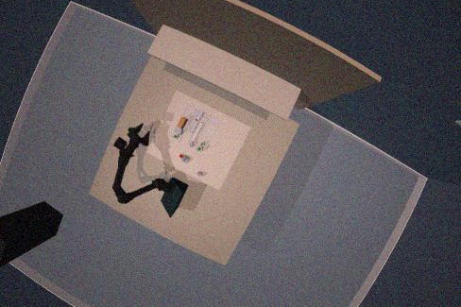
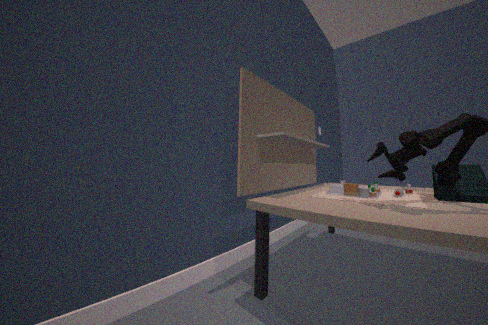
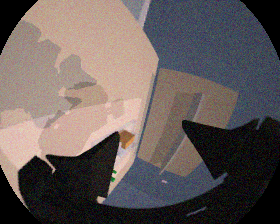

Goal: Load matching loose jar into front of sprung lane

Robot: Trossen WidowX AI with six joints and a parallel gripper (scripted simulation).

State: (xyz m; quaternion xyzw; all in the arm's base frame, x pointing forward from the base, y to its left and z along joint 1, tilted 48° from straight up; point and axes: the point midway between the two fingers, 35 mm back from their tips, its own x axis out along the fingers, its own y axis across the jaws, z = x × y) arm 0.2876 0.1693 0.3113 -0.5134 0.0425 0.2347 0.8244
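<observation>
The grey cylinder lies 18 cm to the right of my gripper tip, 14 cm below it and 7 cm ahead of it. Round my gripper tip: brown block (18 cm to the right, 14 cm ahead, 12 cm below); clear lane unit (28 cm to the right, 17 cm ahead, 14 cm below); wall shelf (53 cm ahead, 32 cm to the right, 20 cm above).
</observation>
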